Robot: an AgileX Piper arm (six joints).
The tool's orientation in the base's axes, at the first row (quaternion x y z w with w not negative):
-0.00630, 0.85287, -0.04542, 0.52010
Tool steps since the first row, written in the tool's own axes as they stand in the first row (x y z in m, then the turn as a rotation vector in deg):
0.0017, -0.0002, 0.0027, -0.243, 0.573, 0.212
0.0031, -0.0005, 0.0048, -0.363, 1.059, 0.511
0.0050, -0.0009, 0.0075, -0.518, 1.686, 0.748
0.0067, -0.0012, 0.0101, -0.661, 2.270, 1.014
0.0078, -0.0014, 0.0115, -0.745, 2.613, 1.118
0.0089, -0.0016, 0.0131, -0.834, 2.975, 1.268
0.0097, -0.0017, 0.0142, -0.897, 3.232, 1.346
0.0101, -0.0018, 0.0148, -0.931, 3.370, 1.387
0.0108, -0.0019, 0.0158, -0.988, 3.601, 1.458
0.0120, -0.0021, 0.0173, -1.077, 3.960, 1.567
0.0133, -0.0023, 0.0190, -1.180, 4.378, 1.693
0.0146, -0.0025, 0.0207, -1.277, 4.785, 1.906
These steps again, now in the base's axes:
0.0016, -0.0005, -0.0027, 0.321, 0.570, 0.071
0.0028, -0.0010, -0.0049, 0.659, 1.039, 0.000
0.0043, -0.0017, -0.0078, 0.963, 1.656, -0.023
0.0058, -0.0023, -0.0104, 1.286, 2.227, -0.066
0.0066, -0.0027, -0.0120, 1.430, 2.566, -0.068
0.0075, -0.0030, -0.0137, 1.617, 2.921, -0.087
0.0081, -0.0033, -0.0149, 1.724, 3.175, -0.089
0.0084, -0.0034, -0.0155, 1.782, 3.311, -0.089
0.0090, -0.0036, -0.0166, 1.879, 3.540, -0.090
0.0098, -0.0040, -0.0183, 2.030, 3.895, -0.091
0.0107, -0.0044, -0.0202, 2.204, 4.308, -0.092
0.0116, -0.0048, -0.0221, 2.453, 4.704, -0.137

